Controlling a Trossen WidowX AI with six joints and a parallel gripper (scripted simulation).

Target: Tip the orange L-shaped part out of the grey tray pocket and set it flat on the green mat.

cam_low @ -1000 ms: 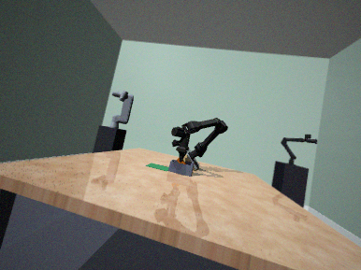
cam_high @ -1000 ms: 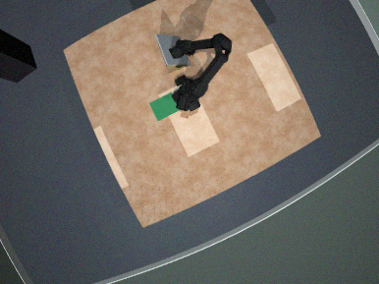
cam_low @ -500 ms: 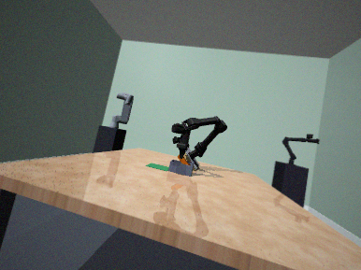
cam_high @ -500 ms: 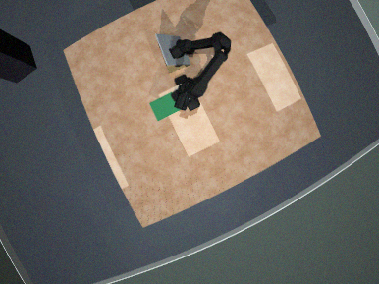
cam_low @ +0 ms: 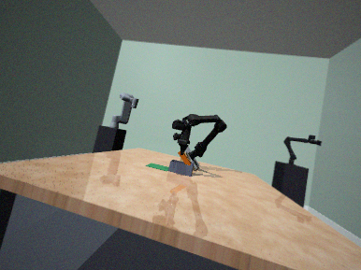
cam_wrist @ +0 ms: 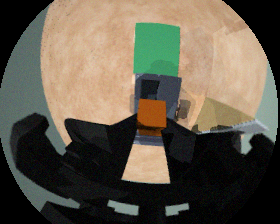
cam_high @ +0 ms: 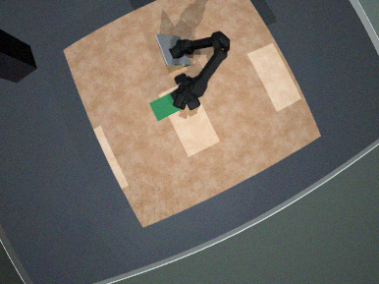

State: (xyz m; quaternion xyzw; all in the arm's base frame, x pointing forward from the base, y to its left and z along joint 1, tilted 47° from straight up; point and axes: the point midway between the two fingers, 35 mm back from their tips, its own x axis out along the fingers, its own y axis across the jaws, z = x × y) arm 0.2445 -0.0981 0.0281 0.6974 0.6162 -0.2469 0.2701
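Now: gripper tip 20 mm past the green mat, 140 mm to the left of it and 130 mm above it. From my gripper tip the other things lie so: orange L-shaped part 10 mm behind, 30 mm to the left, 30 mm below.
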